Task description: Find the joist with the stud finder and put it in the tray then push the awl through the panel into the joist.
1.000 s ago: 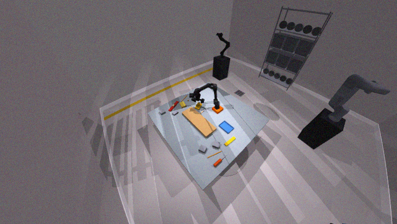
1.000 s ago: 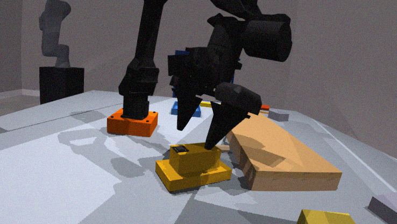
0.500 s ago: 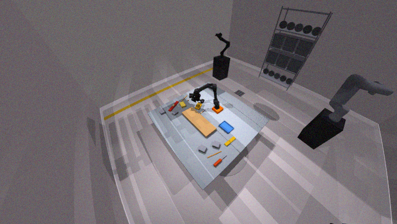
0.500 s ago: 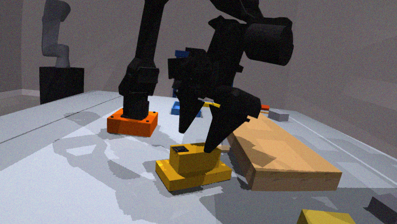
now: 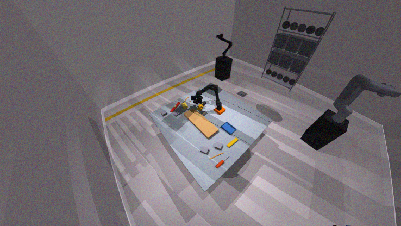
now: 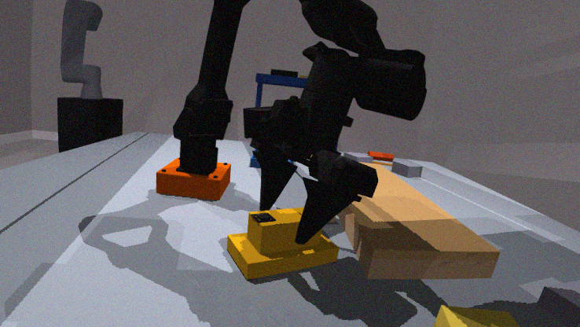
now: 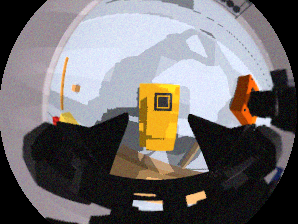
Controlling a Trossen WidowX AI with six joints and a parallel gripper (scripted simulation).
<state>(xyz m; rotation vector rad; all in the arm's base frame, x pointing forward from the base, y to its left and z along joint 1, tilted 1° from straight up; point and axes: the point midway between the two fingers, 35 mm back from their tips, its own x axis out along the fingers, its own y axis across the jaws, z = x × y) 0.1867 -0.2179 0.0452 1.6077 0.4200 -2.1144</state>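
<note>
My gripper tip is now 10 mm past the yellow stud finder. The rest, counted from my gripper tip: awl: 10 mm ahead, 130 mm to the left, 40 mm below; then green square light: 20 mm behind, 10 mm to the right, 10 mm above; then yellow block: 190 mm ahead, 170 mm to the right, 30 mm below.
</note>
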